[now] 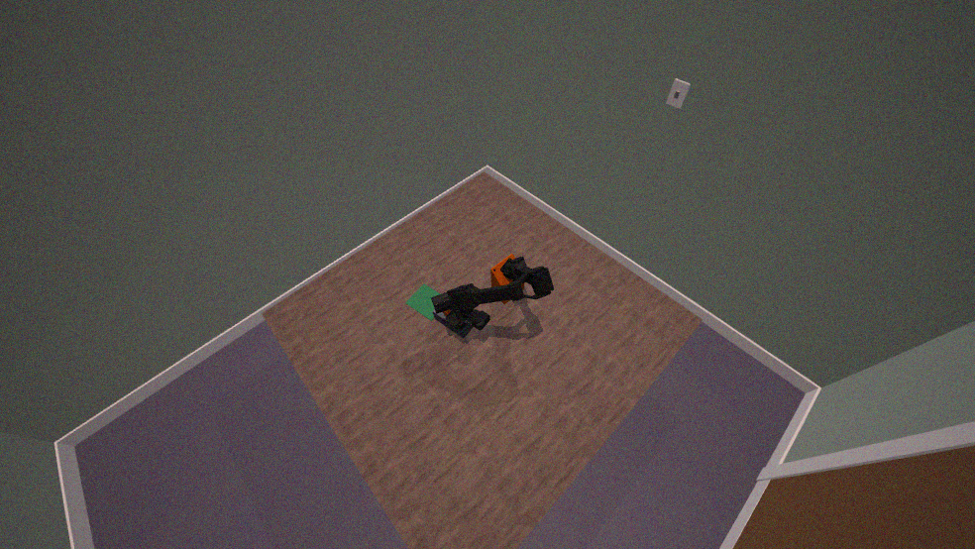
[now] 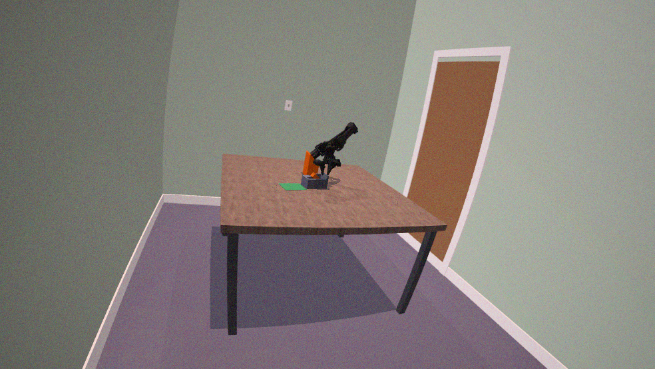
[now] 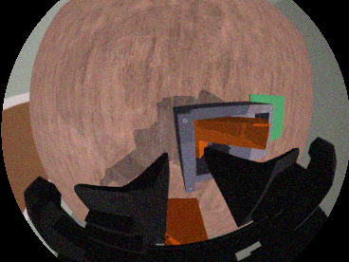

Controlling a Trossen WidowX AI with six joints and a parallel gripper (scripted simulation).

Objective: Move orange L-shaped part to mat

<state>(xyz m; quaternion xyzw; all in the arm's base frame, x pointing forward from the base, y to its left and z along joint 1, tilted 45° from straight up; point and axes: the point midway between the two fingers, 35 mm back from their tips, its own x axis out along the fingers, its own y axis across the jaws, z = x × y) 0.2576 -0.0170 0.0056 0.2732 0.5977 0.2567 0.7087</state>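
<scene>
My gripper tip is 5 cm to the left of the orange L-shaped part and 4 cm above it. The rest, counted from my gripper tip: green mat (1 cm ahead, 22 cm to the right, 9 cm below).
</scene>
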